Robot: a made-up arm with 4 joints. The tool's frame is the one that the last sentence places. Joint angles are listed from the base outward.
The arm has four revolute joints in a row. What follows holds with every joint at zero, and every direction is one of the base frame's.
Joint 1 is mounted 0.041 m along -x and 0.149 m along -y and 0.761 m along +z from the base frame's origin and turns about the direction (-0.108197, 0.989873, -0.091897).
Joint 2 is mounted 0.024 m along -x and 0.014 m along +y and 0.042 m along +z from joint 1 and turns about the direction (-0.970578, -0.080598, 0.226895).
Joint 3 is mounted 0.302 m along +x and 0.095 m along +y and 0.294 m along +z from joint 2 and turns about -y.
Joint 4 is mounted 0.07 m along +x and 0.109 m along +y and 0.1 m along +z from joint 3 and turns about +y.
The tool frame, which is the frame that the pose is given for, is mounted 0.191 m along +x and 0.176 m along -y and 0.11 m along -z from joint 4; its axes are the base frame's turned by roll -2.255, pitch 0.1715 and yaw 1.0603 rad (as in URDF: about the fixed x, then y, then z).
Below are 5 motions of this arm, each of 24 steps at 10 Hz.
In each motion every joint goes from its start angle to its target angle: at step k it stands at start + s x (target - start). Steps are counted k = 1, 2, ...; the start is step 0. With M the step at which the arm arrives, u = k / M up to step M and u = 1 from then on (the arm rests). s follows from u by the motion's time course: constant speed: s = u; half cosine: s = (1 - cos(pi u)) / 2; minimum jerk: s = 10 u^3 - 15 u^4 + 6 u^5.
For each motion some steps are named. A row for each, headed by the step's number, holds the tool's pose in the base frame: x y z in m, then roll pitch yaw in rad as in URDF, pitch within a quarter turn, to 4 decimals.
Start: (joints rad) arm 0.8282 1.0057 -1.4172 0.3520
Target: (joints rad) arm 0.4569 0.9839 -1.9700 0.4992
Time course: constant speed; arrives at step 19
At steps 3, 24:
3: 0.1440 -0.0143 0.6532 0.9860 0.4394 3.0821
24: 0.0923 0.0391 0.8054 1.3089 0.4847 2.8710

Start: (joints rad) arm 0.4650 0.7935 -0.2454 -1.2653
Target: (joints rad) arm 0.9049 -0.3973 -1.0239 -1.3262
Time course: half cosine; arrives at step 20
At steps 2, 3, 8, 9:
2: 0.5841 0.2935 0.8365 -2.9472 0.4985 1.4755
3: 0.5970 0.2735 0.8323 -2.9123 0.4846 1.4551
8: 0.6782 0.0680 0.7502 -2.5491 0.3892 1.2592
9: 0.6844 0.0140 0.7187 -2.4482 0.3754 1.2088

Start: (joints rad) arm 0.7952 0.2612 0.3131 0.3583
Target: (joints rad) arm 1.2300 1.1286 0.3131 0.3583
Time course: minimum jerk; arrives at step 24
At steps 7, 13, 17, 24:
7: 0.5146 0.0105 0.5817 -1.3864 0.7990 1.6823
13: 0.4003 0.1209 0.4490 -1.0195 0.8687 2.2813
17: 0.2938 0.1727 0.3786 -0.8155 0.8093 2.6498
24: 0.2243 0.1945 0.3474 -0.7384 0.7502 2.8282

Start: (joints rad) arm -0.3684 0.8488 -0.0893 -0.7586
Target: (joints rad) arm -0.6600 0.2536 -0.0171 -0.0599
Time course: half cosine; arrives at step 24
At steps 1, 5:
1: 0.3033 0.3020 1.2342 2.6834 0.3540 1.0546
5: 0.2937 0.2700 1.2593 2.7398 0.3069 1.0417

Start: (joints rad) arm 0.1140 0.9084 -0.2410 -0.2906
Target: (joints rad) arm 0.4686 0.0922 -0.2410 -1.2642
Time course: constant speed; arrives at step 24
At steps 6, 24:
6: 0.5471 0.1837 0.9154 -2.6949 0.7042 1.1847
24: 0.6946 -0.0612 0.9720 -2.8067 -0.0002 1.0780

